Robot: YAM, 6 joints.
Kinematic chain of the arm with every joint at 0, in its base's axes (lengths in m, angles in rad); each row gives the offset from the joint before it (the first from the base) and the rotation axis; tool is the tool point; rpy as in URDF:
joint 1: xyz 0 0 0.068 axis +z
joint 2: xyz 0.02 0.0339 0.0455 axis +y
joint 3: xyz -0.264 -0.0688 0 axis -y
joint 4: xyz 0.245 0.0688 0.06 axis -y
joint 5: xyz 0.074 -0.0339 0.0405 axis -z
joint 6: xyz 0.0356 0 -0.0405 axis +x
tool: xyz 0 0 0 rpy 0 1.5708 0
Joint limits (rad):
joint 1: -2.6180..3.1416
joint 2: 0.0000..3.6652
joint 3: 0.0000..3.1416
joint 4: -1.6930..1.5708
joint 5: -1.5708..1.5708
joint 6: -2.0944..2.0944
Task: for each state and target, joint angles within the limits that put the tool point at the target. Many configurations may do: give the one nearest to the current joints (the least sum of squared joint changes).
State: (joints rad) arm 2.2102 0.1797 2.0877 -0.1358 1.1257 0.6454
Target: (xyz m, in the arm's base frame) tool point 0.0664 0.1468 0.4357
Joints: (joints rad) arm 1.3504 0.8778 1.1600 -0.3589 1.1647 0.6454
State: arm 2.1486 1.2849 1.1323 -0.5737 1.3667 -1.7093
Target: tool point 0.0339 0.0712 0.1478
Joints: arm 1.5872 0.9171 0.2780 -1.2000 1.3968 -1.7093
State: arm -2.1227 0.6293 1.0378 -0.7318 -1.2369 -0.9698
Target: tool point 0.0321 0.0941 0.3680
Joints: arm -1.5538 0.0000 1.0673 -0.9388 -1.2418 -0.9698
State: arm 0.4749 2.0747 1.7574 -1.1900 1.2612 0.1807
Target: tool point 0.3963 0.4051 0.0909
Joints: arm 0.8510 2.7704 2.3613 -0.5683 1.0547 0.1807
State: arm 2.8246 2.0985 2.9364 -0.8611 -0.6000 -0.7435
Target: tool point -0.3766 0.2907 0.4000
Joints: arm 2.4431 2.2801 2.6806 -1.0727 -0.5812 -0.7435
